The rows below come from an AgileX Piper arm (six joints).
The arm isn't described. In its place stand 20 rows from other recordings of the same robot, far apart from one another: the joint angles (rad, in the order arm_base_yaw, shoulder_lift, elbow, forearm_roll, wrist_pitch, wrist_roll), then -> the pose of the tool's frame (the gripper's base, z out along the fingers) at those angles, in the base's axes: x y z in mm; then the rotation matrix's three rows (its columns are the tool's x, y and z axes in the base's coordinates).
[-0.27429 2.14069 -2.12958 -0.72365 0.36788 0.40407] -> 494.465, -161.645, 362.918; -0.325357, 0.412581, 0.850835; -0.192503, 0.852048, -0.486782; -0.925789, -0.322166, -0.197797
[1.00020 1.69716 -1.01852 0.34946 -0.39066 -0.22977] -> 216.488, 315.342, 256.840; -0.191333, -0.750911, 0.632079; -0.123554, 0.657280, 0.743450; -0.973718, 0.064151, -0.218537
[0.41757 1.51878 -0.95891 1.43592 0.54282 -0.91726] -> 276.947, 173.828, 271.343; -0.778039, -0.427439, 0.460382; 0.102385, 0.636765, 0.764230; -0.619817, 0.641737, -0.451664
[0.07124 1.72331 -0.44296 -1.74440 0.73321 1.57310] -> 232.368, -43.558, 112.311; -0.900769, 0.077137, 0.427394; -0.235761, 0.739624, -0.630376; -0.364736, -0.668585, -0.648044
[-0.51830 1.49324 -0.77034 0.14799 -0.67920 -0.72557] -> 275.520, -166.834, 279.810; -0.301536, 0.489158, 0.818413; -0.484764, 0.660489, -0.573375; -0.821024, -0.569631, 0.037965
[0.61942 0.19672 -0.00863 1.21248 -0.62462 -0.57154] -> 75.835, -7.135, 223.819; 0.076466, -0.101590, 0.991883; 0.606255, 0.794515, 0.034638; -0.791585, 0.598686, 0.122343
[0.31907 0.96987 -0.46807 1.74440 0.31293 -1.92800] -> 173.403, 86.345, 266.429; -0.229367, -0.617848, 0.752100; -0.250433, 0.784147, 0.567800; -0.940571, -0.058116, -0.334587
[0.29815 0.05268 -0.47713 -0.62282 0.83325 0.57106] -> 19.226, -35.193, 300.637; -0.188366, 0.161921, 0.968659; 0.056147, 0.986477, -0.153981; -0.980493, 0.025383, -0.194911
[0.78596 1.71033 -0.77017 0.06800 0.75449 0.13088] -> 177.769, 183.961, 132.031; -0.821434, -0.567349, -0.057979; -0.568661, 0.822535, 0.007809; 0.043259, 0.039384, -0.998287
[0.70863 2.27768 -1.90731 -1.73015 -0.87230 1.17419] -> 344.552, 385.955, 236.737; 0.285703, -0.957062, -0.049042; -0.270913, -0.129749, 0.953819; -0.919228, -0.259223, -0.296351
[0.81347 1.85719 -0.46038 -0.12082 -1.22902 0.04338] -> 193.715, 219.950, 138.935; -0.059055, -0.799560, 0.597676; -0.058548, 0.600464, 0.797506; -0.996536, 0.012104, -0.082273
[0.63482 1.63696 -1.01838 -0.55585 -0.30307 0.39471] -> 290.290, 231.604, 270.003; -0.114909, -0.731066, 0.672561; -0.256327, 0.675939, 0.690944; -0.959735, -0.093000, -0.265064
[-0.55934 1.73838 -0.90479 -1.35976 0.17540 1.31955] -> 286.489, -197.670, 177.605; -0.620938, 0.602738, 0.501141; 0.345700, 0.784364, -0.515039; -0.703511, -0.146563, -0.695408
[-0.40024 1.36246 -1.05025 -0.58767 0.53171 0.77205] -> 263.190, -139.125, 317.837; -0.418397, 0.700959, 0.577581; 0.435632, 0.712872, -0.549580; -0.796975, 0.021670, -0.603623
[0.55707 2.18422 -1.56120 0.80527 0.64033 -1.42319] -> 373.537, 278.851, 152.920; -0.091197, -0.979776, 0.178108; -0.764088, 0.183546, 0.618450; -0.638633, -0.079689, -0.765374
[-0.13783 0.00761 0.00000 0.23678 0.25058 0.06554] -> 55.930, -2.414, 190.759; -0.131610, 0.123972, 0.983519; 0.311462, 0.947077, -0.077700; -0.941101, 0.296102, -0.163258
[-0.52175 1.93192 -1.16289 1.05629 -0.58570 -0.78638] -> 341.363, -246.757, 204.015; -0.150265, 0.869936, 0.469714; 0.275724, 0.493133, -0.825103; -0.949419, 0.005527, -0.313963
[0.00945 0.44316 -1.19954 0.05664 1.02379 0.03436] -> 1.101, 4.410, 464.684; -0.181796, -0.045504, 0.982283; 0.062010, 0.996410, 0.057635; -0.981379, 0.071389, -0.178322
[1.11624 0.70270 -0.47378 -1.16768 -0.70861 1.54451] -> 9.224, 142.944, 334.566; -0.385913, -0.902340, -0.191972; 0.061652, -0.232852, 0.970556; -0.920473, 0.362714, 0.145492
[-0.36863 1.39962 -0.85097 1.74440 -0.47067 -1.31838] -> 259.331, -143.750, 273.398; -0.146289, 0.821616, 0.550951; 0.470846, 0.547641, -0.691660; -0.870002, 0.158231, -0.466969
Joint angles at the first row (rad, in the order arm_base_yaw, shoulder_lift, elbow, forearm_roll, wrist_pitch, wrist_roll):
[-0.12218 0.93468 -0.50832 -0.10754 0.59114 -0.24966]
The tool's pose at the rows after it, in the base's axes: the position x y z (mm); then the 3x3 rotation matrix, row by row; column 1 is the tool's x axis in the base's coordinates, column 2 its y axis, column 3 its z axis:
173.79, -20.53, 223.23; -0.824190, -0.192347, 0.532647; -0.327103, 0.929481, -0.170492; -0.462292, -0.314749, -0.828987
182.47, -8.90, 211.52; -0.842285, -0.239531, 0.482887; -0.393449, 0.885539, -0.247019; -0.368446, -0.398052, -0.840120
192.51, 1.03, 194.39; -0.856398, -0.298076, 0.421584; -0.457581, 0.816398, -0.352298; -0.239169, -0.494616, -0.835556
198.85, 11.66, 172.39; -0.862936, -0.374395, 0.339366; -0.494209, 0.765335, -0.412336; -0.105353, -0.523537, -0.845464
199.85, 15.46, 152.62; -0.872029, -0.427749, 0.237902; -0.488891, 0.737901, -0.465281; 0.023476, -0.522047, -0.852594
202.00, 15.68, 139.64; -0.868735, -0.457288, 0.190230; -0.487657, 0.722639, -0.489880; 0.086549, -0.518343, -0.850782
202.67, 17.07, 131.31; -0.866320, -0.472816, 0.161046; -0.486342, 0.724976, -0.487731; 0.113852, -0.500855, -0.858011
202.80, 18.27, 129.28; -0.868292, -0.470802, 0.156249; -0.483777, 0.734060, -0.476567; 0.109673, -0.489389, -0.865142
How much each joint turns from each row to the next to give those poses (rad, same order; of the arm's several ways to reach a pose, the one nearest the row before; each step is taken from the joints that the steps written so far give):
[0.08218 0.10096 0.00001 -0.17146 -0.01922 0.11363]
[0.13771 0.08082 0.00000 -0.24969 0.04777 0.25038]
[0.11374 0.11808 -0.00001 -0.21679 0.07251 0.20207]
[0.07340 0.12667 0.00000 -0.06818 0.04969 0.07671]
[0.02880 0.10543 0.00001 -0.00192 0.04569 0.01920]
[0.00173 0.06886 0.00000 -0.01591 0.00207 0.01514]
[0.00053 0.03913 0.00000 0.00942 -0.01265 0.00000]
[-0.00001 0.00697 0.00001 0.01175 -0.01242 -0.00002]

